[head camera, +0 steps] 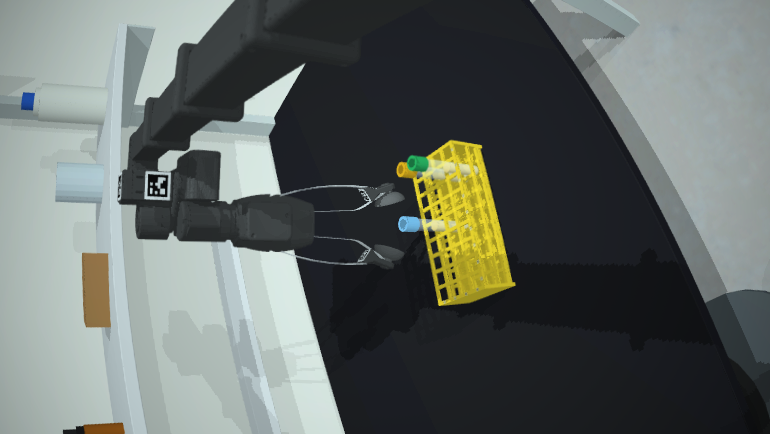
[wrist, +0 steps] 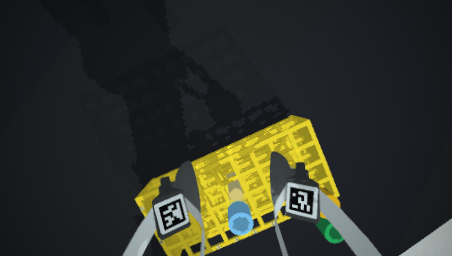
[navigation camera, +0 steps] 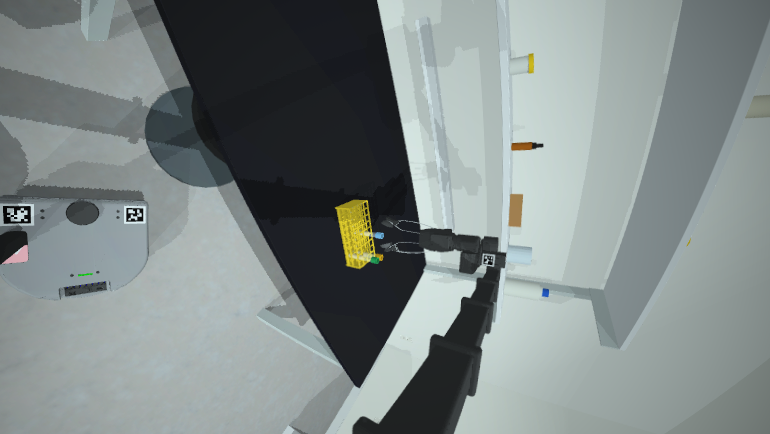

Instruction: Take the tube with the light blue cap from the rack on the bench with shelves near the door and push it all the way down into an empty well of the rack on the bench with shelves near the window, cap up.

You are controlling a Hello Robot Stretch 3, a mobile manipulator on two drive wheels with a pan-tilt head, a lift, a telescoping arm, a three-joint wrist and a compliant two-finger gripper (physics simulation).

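Frame: origin at the robot's base, x right, y ahead, z up, level; millimetres.
Seen in the pictures: gripper, fingertip midpoint: (head camera: 401, 226) (wrist: 232, 173) (navigation camera: 381, 233); robot's base at its link origin: (navigation camera: 83, 211).
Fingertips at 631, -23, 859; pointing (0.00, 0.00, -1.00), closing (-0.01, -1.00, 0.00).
Offsets run from my fingertips to a thing's middle, as dx, dy, dz. "*": to the spot under its first point.
The tube with the light blue cap {-32, -1, -33} (head camera: 408, 223) (navigation camera: 379, 235) (wrist: 240, 222) stands cap up in the yellow rack (head camera: 477, 293) (navigation camera: 353, 204) (wrist: 302, 120) on the black bench top. My gripper (head camera: 389, 225) (navigation camera: 387, 235) (wrist: 232, 173) is partly open and holds nothing. Its fingers point down, one on each side of the cap in the wrist view, with a gap on both sides. In the head view the fingertips are just above the cap's level. Which bench this is, I cannot tell from these views. No second rack shows.
Tubes with a green cap {-52, -75, -33} (head camera: 417, 163) (navigation camera: 374, 260) (wrist: 334, 232) and an orange cap {-31, -68, -33} (head camera: 403, 169) (navigation camera: 380, 257) (wrist: 332, 200) stand at one end of the rack. A shelf behind bears a white bottle {* +451, -233, +432} (head camera: 72, 102), a light blue cylinder {* +372, -73, +406} (head camera: 79, 182) and a brown box {* +231, +98, +382} (head camera: 95, 290). A round stool (navigation camera: 188, 140) is at the bench's front.
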